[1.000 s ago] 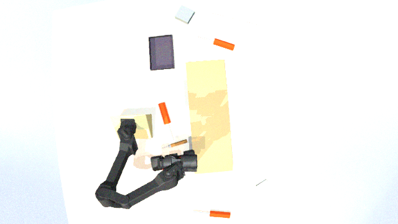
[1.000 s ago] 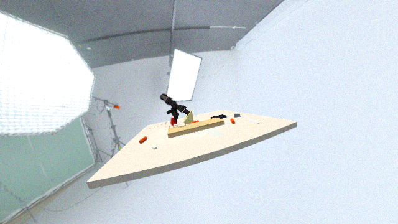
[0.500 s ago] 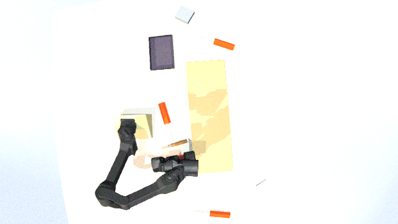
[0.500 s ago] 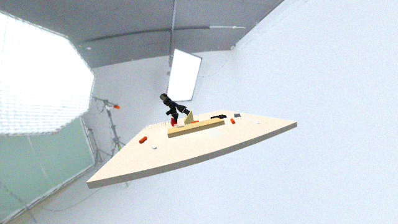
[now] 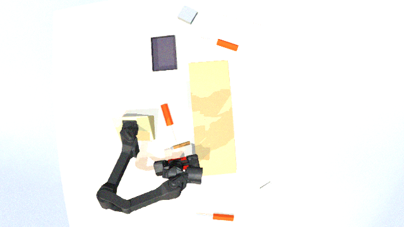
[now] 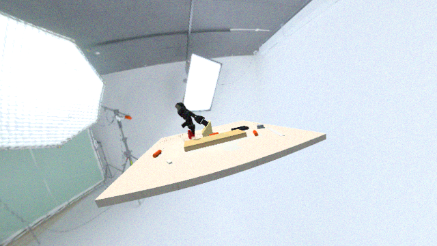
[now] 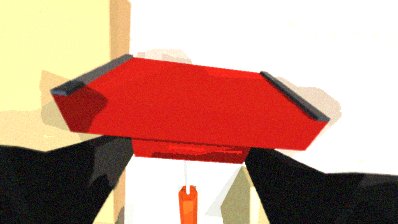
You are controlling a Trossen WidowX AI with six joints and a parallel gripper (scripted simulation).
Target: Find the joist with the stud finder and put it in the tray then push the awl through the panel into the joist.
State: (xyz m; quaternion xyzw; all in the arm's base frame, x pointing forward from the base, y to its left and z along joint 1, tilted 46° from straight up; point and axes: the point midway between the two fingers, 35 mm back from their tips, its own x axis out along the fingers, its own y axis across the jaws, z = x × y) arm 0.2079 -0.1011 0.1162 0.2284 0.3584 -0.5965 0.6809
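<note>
My gripper tip is now 10 mm past the red stud finder and 10 mm to the left of it. Also, from my gripper tip: dark grey tray (80 mm behind, 490 mm to the left, 60 mm below); then pale grey block (20 mm ahead, 680 mm to the left, 60 mm below); then awl (20 mm behind, 50 mm to the left, 70 mm below).
</note>
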